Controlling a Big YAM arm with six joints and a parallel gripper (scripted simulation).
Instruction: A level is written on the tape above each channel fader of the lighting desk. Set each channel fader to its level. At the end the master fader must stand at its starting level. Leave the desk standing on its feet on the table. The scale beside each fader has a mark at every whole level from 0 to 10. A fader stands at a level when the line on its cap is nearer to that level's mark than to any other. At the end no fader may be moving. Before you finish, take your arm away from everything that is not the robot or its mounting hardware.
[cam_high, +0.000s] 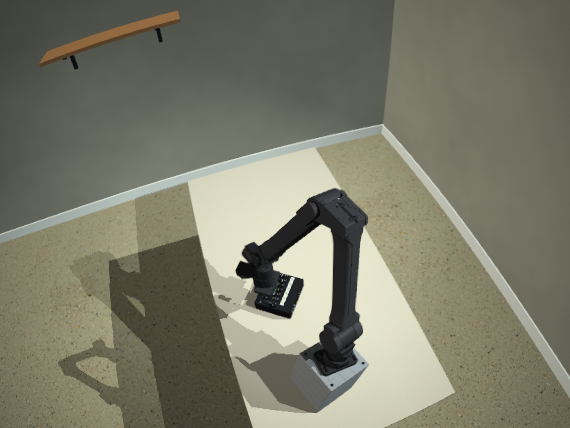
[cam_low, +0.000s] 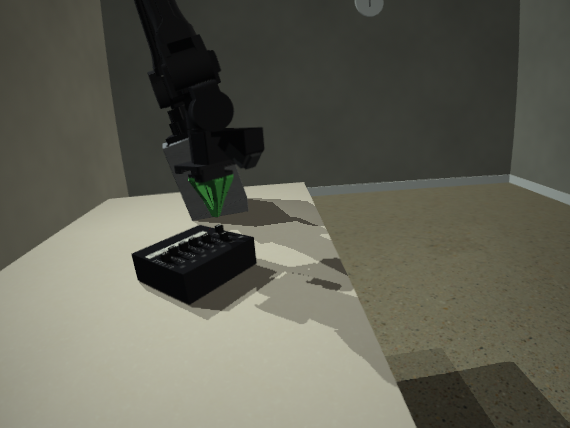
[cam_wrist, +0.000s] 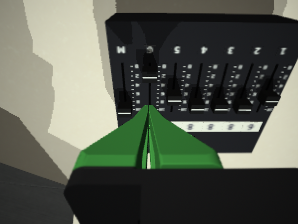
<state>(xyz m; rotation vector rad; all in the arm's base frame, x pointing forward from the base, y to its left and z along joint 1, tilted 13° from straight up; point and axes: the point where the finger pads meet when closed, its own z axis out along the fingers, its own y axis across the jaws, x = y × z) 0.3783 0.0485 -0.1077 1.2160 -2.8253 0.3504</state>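
Now: hand 4 cm above the master fader cap and 3 cm past it. From my hand the other things lie so: channel 2 fader 7 cm to the right, 5 cm ahead, 4 cm below; channel 1 fader cap 8 cm to the right, 7 cm ahead, 4 cm below.
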